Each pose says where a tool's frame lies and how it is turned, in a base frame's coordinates. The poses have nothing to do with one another.
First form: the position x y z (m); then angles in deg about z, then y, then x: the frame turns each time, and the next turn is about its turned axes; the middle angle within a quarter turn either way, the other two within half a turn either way.
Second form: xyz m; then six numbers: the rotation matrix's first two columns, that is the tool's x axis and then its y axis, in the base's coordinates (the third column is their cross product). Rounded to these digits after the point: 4 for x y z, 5 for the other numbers.
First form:
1: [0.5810 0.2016 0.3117 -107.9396 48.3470 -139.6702]
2: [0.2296 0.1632 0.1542 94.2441 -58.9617 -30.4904]
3: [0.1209 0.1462 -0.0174 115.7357 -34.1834 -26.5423]
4: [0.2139 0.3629 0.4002 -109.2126 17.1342 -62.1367]
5: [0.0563 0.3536 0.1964 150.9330 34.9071 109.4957]
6: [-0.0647 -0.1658 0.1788 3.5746 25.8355 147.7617]
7: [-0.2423 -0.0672 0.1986 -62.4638 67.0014 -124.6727]
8: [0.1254 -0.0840 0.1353 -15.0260 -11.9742 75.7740]
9: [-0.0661 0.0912 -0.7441 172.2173 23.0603 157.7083]
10: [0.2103 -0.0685 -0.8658 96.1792 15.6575 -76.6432]
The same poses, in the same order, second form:
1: [0.5810 0.2016 0.3117 -0.20471 -0.63231 -0.74718 -0.57632 0.69487 -0.43013]
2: [0.2296 0.1632 0.1542 -0.03816 0.51420 0.85682 -0.89152 0.36978 -0.26162]
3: [0.1209 0.1462 -0.0174 -0.35921 0.74519 0.56184 -0.91488 -0.16230 -0.36966]
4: [0.2139 0.3629 0.4002 -0.31447 -0.90239 -0.29461 0.52704 0.09215 -0.84483]
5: [0.0563 0.3536 0.1964 -0.71679 0.39842 -0.57225 -0.30936 0.55378 0.77306]
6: [-0.0647 -0.1658 0.1788 0.89830 0.05612 -0.43579 0.28475 -0.82970 0.48012]
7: [-0.2423 -0.0672 0.1986 0.18063 -0.34645 -0.92051 -0.85443 0.40828 -0.32132]
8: [0.1254 -0.0840 0.1353 0.94479 -0.25362 0.20747 -0.13052 0.28948 0.94824]
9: [-0.0661 0.0912 -0.7441 -0.91162 0.12460 -0.39170 -0.02192 0.93686 0.34901]
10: [0.2103 -0.0685 -0.8658 -0.10364 0.95730 -0.26989 -0.20141 -0.28593 -0.93685]
